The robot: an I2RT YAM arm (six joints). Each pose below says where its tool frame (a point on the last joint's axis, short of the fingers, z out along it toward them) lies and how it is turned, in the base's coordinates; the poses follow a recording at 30 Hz.
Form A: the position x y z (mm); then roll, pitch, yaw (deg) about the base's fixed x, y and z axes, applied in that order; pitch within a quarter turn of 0, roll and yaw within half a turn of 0.
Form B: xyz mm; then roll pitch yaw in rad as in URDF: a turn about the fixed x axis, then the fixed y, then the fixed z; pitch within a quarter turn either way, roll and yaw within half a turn. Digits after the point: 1 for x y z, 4 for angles.
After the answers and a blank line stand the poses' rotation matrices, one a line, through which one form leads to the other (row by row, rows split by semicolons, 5 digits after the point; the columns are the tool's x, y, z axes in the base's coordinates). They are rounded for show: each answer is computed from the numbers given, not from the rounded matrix.
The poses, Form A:
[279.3 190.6 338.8 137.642 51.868 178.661]
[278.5 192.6 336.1 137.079 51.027 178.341]
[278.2 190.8 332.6 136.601 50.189 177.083]
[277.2 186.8 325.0 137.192 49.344 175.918]
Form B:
[279.3 190.6 338.8 2.4023 0.9053 3.1182]
[278.5 192.6 336.1 2.3925 0.8906 3.1126]
[278.2 190.8 332.6 2.3841 0.8760 3.0907]
[277.2 186.8 325.0 2.3945 0.8612 3.0703]

-0.61731 -0.51256 0.59684; 0.01443 0.75113 0.65999; -0.78659 0.41603 -0.45628
-0.62869 -0.50801 0.58879; 0.01821 0.74731 0.66422; -0.77744 0.42831 -0.46058
-0.63943 -0.49012 0.59238; 0.03258 0.75250 0.65778; -0.76816 0.43990 -0.46520
-0.64986 -0.46199 0.60352; 0.04638 0.76847 0.63820; -0.75863 0.44273 -0.47797

